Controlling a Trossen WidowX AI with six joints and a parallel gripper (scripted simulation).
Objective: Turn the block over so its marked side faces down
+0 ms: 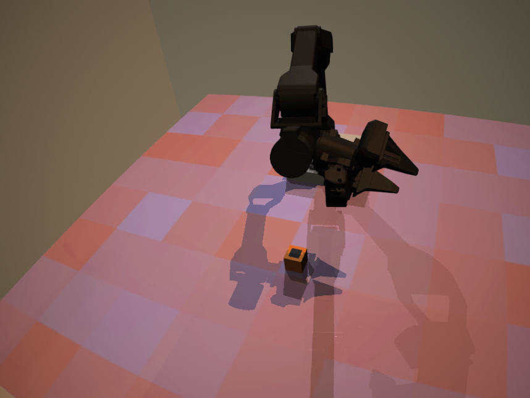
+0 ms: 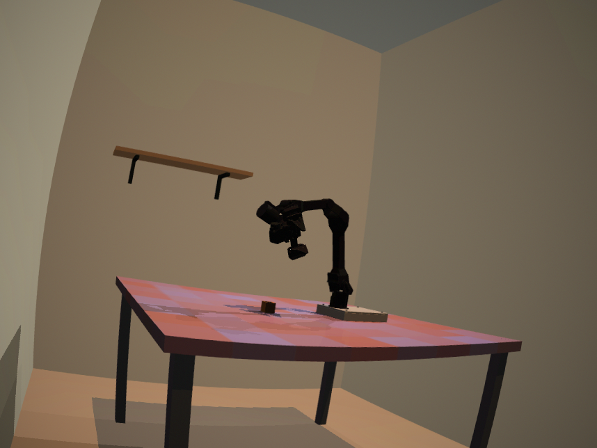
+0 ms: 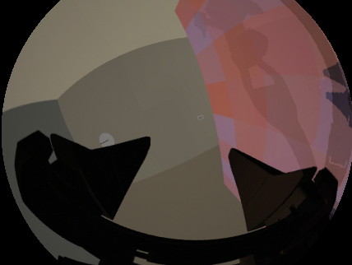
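The orange block is 10 mm ahead of my gripper tip, 210 mm to the right of it and 240 mm below it.
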